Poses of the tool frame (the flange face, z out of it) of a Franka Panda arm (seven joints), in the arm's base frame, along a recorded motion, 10 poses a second.
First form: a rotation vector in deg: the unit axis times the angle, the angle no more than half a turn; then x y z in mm.
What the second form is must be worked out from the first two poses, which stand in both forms.
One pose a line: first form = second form
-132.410 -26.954 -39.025 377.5 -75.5 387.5 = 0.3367 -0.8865 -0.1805 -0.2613 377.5 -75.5 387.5
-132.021 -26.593 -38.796 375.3 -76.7 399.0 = 0.3408 -0.8856 -0.1784 -0.2602 375.3 -76.7 399.0
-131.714 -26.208 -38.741 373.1 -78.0 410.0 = 0.3439 -0.8849 -0.1761 -0.2603 373.1 -78.0 410.0
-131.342 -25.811 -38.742 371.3 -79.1 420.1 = 0.3474 -0.8839 -0.1737 -0.2607 371.3 -79.1 420.1
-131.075 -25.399 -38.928 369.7 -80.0 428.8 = 0.3496 -0.8830 -0.1711 -0.2622 369.7 -80.0 428.8
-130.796 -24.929 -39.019 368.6 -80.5 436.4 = 0.3523 -0.8823 -0.1682 -0.2632 368.6 -80.5 436.4
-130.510 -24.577 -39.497 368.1 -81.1 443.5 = 0.3539 -0.8810 -0.1659 -0.2666 368.1 -81.1 443.5
